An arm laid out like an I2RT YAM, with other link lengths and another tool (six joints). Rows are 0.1 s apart.
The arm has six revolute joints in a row. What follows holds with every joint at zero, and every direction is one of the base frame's.
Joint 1 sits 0.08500 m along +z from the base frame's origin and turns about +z.
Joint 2 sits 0.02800 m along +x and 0.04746 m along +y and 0.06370 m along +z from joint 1 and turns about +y.
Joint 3 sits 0.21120 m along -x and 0.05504 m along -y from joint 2 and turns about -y.
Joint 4 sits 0.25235 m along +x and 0.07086 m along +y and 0.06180 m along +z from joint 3 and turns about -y.
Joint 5 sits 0.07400 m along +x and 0.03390 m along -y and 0.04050 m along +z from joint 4 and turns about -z.
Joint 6 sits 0.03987 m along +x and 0.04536 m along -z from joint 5 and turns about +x.
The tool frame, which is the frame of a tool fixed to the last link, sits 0.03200 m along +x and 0.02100 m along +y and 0.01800 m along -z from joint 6; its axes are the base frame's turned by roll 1.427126, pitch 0.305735 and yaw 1.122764 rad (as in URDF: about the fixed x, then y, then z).
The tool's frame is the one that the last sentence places.
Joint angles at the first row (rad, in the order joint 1, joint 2, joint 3, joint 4, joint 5, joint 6):
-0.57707 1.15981 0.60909 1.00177 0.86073 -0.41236
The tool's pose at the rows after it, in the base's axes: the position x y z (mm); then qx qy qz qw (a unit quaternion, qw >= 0):
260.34 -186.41 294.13 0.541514 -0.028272 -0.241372 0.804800
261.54 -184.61 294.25 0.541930 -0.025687 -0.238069 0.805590
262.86 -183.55 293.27 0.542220 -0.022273 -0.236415 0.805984
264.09 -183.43 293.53 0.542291 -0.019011 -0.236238 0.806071
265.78 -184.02 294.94 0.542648 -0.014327 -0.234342 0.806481
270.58 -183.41 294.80 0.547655 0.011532 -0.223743 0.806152
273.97 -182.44 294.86 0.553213 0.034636 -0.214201 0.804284
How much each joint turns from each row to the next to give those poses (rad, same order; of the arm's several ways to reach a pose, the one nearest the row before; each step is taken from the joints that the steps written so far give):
0.00996 -0.00782 -0.00173 -0.00201 0.00183 0.00053
0.00635 -0.00207 0.00011 -0.00466 -0.00172 0.00217
0.00462 0.00246 -0.00030 -0.00151 -0.00200 0.00052
0.00197 0.00278 0.00518 -0.00705 -0.00229 -0.00058
-0.00049 0.00221 0.01093 -0.01784 -0.00837 0.00449
0.00079 -0.00809 0.01891 -0.08304 -0.03974 0.02943
0.00010 -0.01088 0.01677 -0.07881 -0.03527 0.02686

